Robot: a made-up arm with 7 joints. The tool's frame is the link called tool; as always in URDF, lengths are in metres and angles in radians.
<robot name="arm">
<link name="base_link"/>
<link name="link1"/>
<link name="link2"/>
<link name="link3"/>
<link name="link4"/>
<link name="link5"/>
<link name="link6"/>
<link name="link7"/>
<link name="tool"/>
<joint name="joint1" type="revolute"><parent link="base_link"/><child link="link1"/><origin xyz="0.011 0.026 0.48" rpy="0 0 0"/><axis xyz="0.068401 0.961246 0.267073"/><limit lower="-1.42" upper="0.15" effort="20" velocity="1.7"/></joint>
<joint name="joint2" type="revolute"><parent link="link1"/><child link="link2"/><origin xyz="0.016 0.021 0.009" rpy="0 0 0"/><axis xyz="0.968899 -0.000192 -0.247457"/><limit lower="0.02" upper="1.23" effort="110" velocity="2"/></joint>
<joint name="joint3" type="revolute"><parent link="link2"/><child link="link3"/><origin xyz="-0.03 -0.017 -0.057" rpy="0 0 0"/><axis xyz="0.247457 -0.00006 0.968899"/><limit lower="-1.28" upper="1.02" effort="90" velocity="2"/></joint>
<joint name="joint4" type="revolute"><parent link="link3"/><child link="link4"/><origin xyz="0.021 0.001 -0.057" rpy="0 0 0"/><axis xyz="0.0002 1 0.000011"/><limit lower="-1" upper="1.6" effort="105" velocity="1.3"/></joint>
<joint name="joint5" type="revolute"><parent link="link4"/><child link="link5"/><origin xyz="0.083 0.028 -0.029" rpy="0 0 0"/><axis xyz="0.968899 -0.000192 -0.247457"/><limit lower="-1.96" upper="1.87" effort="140" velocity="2"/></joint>
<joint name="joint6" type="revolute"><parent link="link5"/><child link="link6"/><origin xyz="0.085 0.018 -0.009" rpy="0 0 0"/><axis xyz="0.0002 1 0.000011"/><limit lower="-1.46" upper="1.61" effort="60" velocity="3.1"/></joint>
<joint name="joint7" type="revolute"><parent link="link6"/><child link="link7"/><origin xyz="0.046 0.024 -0.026" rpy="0 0 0"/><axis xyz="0.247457 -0.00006 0.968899"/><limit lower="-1.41" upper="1.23" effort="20" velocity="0.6"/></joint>
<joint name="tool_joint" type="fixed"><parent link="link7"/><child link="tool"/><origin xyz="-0.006 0.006 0.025" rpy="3.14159 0 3.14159"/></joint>
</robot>
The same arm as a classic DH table. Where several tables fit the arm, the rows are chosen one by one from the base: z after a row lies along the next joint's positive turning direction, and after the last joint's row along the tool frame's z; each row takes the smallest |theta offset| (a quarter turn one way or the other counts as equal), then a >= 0, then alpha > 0; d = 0 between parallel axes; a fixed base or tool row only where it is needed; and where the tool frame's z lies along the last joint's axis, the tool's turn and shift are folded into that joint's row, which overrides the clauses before.
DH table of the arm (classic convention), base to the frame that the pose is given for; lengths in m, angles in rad. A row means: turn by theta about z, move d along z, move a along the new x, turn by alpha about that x. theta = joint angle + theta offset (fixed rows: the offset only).
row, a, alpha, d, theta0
base (fixed), 0.0091, -1.3004, 0.4726, -0.071
joint1, 0.0064, -1.5708, 0.0514, -1.3111
joint2, 0.017, 1.5708, -0.0017, 1.2915
joint3, 0.0345, -1.5708, -0.1127, 1.5708
joint4, 0.0076, 1.5708, 0.029, 1.5708
joint5, -0.0123, -1.5708, 0.1722, 0
joint6, 0.051, 1.5708, 0.042, -1.5708
joint7, 0.006, 2.8915, -0.0381, 1.5706
tool (fixed), 0, 0, -0.0485, -1.5712
Joint limits (rad, base to tool): -1.42..0.15 0.02..1.23 -1.28..1.02 -1..1.6 -1.96..1.87 -1.46..1.61 -1.41..1.23

